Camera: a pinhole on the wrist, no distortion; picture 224 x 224 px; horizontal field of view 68.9 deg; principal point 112.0 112.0 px. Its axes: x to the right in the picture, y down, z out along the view. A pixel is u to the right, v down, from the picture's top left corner.
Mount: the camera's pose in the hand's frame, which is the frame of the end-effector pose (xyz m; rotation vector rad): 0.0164 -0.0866 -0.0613 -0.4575 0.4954 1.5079
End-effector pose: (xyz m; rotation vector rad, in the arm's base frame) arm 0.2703 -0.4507 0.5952 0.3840 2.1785 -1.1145
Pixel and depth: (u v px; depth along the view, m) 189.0 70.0 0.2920
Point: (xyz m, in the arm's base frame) 0.3374 -0.4182 0.3699
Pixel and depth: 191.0 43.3 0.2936
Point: 0.3024 -0.4159 0.3362
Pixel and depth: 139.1 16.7 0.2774
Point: 0.2452 -0.5028 0.3478
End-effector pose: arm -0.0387 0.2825 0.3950 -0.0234 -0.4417 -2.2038
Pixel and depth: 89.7 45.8 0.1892
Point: -0.1153 0.2429 0.5117
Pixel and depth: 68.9 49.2 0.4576
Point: -0.1620 0.2081 0.8075
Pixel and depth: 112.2 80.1 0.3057
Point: -0.0497 0.2297 0.6121
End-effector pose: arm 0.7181 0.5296 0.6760 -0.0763 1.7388 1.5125
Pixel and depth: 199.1 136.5 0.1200
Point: 0.6990 0.5407 0.7030
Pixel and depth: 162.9 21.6 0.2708
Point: 0.5880 0.7376 0.6863
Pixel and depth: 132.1 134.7 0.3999
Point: 0.7658 0.7718 0.8518
